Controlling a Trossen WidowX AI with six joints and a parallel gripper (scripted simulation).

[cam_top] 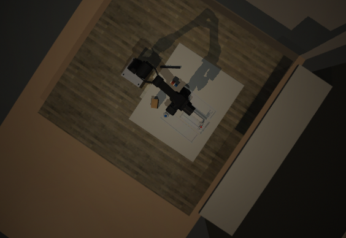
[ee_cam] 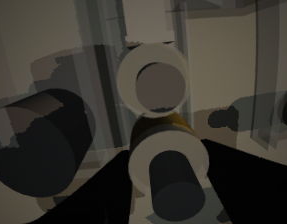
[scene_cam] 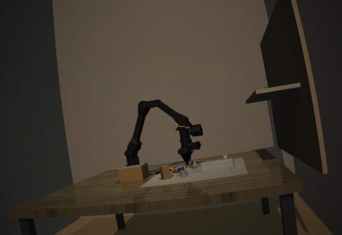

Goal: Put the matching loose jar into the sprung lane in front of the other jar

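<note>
Right now the grey cylinder is 10 mm ahead of my gripper tip, 80 mm to the left of it and 20 mm below it. The rest, counted from my gripper tip: wooden block 120 mm behind, 100 mm to the right, 10 mm below; thin dark bar 180 mm behind, 170 mm to the left, 40 mm below; clear lane 140 mm ahead, 30 mm to the right, 30 mm below.
</note>
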